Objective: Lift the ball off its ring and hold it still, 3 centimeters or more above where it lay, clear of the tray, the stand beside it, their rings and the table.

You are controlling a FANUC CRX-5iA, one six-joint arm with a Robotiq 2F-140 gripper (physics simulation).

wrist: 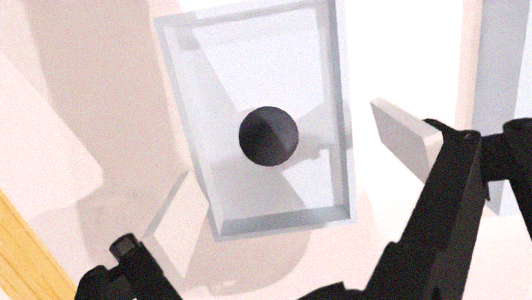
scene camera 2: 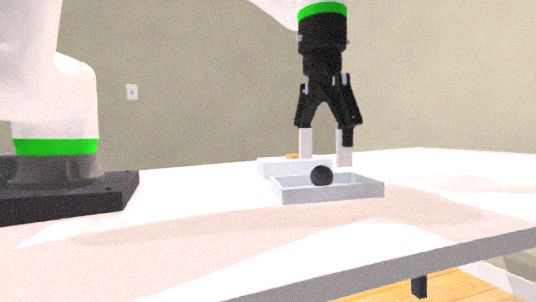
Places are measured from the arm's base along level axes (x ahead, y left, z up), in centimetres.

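Where they show: gripper, fingertip midpoint: (wrist: pixel 283 156) (scene camera 2: pixel 322 162); arm's base at its link origin: (scene camera 2: pixel 60 182).
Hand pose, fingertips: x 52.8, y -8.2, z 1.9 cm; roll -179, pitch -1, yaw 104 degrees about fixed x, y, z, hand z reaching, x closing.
Things, the pixels of their top centre, and the offset from my fingertips. "spot": a spot on its surface instead. Level surfaces: height alone.
- dark ball at its top centre: (wrist: pixel 268 147) (scene camera 2: pixel 321 165) dx -0.7, dy -0.9, dz -0.4 cm
- shallow grey-blue tray at its top centre: (wrist: pixel 268 134) (scene camera 2: pixel 321 179) dx -0.7, dy -0.9, dz -3.2 cm
- small orange ring at a spot on its surface: (scene camera 2: pixel 292 156) spot: dx -1.4, dy +21.4, dz -0.8 cm
- white table at its surface level: dz -6.0 cm
The dark ball (scene camera 2: pixel 321 175) (wrist: pixel 268 136) sits inside the shallow grey-blue tray (scene camera 2: pixel 335 193) (wrist: pixel 285 219); its ring is hidden beneath it. My gripper (scene camera 2: pixel 325 161) (wrist: pixel 283 156) is open and empty, pointing down with its pale fingertips above the level of the tray. In the wrist view the ball lies between the lines of the two fingers, nearer the upper part of the gap, with one finger off each long side of the tray. The white stand (scene camera 2: pixel 274 168) (wrist: pixel 500 65) is beside the tray, with a small orange ring (scene camera 2: pixel 292 156) on top.
The white table (scene camera 2: pixel 200 195) has a grey front edge (scene camera 2: pixel 380 265). The robot's dark base (scene camera 2: pixel 65 202) stands at the left in the scene view. A strip of wooden floor (wrist: pixel 25 250) shows past the table edge at the lower left of the wrist view.
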